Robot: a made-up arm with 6 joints. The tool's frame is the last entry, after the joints.
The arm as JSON. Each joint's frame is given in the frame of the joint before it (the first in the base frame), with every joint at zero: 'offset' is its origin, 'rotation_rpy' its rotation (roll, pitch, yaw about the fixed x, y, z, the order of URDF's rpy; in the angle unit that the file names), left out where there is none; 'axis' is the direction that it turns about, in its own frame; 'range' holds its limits. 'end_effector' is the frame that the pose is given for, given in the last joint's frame.
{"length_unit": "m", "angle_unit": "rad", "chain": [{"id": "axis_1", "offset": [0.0, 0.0, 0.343], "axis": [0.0, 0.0, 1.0], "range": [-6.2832, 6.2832]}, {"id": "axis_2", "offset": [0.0, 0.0, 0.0], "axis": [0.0, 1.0, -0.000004], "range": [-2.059, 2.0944]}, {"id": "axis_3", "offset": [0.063, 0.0, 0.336], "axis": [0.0, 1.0, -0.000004], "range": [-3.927, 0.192]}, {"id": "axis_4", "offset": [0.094, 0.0, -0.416], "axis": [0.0, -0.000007, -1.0], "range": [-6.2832, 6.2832]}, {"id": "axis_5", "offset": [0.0, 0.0, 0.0], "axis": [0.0, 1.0, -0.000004], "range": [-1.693, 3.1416]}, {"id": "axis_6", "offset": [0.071, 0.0, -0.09], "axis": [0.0, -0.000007, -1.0], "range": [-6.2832, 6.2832]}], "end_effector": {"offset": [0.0, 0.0, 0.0], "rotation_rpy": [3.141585, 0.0, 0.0]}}
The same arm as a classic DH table. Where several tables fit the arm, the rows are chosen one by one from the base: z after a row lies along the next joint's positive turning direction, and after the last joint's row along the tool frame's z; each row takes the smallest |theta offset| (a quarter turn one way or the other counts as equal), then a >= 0, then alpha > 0; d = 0 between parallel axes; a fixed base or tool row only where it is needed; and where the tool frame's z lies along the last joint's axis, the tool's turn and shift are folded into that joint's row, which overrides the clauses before.
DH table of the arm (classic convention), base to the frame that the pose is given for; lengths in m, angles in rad. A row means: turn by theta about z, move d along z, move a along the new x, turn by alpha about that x. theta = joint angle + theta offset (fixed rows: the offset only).
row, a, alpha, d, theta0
axis_1, 0, -1.5708, 0.343, 0
axis_2, 0.3419, 0, 0, -1.3854
axis_3, 0.094, -1.5708, 0, 1.3854
axis_4, 0, 1.5708, 0.416, 0
axis_5, 0.071, -1.5708, 0, 0
axis_6, 0, 0, 0.09, 0
Joint limits (rad, base to tool): -6.2832..6.2832 -2.059..2.0944 -3.927..0.192 -6.2832..6.2832 -1.693..3.1416 -6.2832..6.2832

